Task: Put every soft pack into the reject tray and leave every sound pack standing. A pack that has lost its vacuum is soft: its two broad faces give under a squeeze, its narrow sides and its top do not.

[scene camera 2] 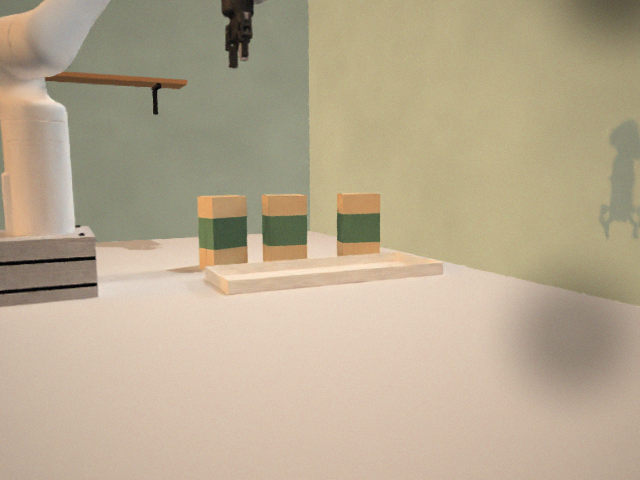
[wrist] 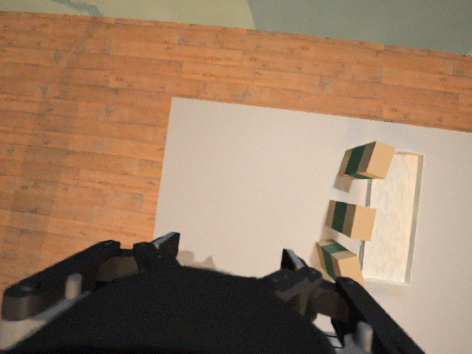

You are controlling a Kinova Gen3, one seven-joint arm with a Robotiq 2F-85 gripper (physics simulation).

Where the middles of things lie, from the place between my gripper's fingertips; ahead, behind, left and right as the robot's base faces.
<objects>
My gripper is now 8 cm short of the pale reject tray (wrist: pixel 388 258), 46 cm to the left of it and 43 cm above it.
</objects>
